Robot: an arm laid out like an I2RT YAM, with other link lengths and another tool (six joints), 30 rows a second.
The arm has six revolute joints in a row. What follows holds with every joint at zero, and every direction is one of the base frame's.
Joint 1 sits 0.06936 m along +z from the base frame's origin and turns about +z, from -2.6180 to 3.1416 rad.
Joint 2 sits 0.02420 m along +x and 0.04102 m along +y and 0.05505 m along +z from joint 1 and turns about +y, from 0.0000 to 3.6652 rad.
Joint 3 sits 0.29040 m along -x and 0.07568 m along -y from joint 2 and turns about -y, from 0.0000 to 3.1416 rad.
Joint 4 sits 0.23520 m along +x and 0.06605 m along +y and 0.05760 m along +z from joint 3 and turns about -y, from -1.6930 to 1.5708 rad.
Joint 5 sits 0.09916 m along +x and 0.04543 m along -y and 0.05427 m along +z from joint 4 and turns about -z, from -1.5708 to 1.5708 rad.
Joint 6 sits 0.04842 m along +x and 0.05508 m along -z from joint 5 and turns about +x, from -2.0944 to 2.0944 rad.
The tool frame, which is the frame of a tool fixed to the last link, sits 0.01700 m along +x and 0.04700 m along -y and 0.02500 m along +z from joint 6; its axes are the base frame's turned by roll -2.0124, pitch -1.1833 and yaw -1.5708 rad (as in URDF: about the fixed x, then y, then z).
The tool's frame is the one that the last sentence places.
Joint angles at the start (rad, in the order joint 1, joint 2, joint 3, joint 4, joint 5, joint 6):
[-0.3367 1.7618 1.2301 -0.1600 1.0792 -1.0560]
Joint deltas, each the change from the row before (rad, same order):
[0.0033 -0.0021 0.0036 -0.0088 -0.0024 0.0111]
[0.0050 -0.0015 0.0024 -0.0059 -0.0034 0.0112]
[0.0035 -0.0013 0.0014 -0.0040 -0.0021 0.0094]
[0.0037 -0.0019 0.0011 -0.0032 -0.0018 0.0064]
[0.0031 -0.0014 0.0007 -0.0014 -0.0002 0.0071]
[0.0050 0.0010 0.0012 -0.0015 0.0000 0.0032]
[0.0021 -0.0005 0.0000 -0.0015 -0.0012 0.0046]
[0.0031 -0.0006 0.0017 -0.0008 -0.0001 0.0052]
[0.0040 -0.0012 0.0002 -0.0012 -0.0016 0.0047]
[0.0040 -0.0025 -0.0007 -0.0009 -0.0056 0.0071]
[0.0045 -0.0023 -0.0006 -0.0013 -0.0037 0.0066]
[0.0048 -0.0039 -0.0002 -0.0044 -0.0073 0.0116]
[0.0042 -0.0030 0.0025 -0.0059 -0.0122 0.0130]
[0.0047 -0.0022 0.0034 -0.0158 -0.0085 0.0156]
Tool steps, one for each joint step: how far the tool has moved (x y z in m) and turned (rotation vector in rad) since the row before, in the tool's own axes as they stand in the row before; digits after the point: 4 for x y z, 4 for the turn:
[0.0003 0.0014 -0.0012 0.0037 -0.0001 0.0081]
[0.0007 0.0010 -0.0019 0.0046 0.0019 0.0097]
[0.0004 0.0008 -0.0013 0.0030 0.0005 0.0082]
[0.0005 0.0010 -0.0014 0.0026 0.0018 0.0065]
[0.0003 0.0009 -0.0011 0.0009 0.0000 0.0075]
[0.0010 -0.0002 -0.0019 0.0018 0.0034 0.0022]
[0.0002 0.0001 -0.0008 0.0019 0.0007 0.0037]
[0.0007 0.0009 -0.0011 0.0006 0.0007 0.0065]
[0.0006 0.0005 -0.0016 0.0025 0.0026 0.0052]
[0.0004 0.0007 -0.0017 0.0056 0.0036 0.0090]
[0.0004 0.0007 -0.0019 0.0044 0.0033 0.0077]
[0.0003 0.0012 -0.0020 0.0079 0.0032 0.0120]
[0.0008 0.0012 -0.0017 0.0118 0.0044 0.0146]
[0.0000 0.0003 -0.0019 0.0116 0.0015 0.0066]

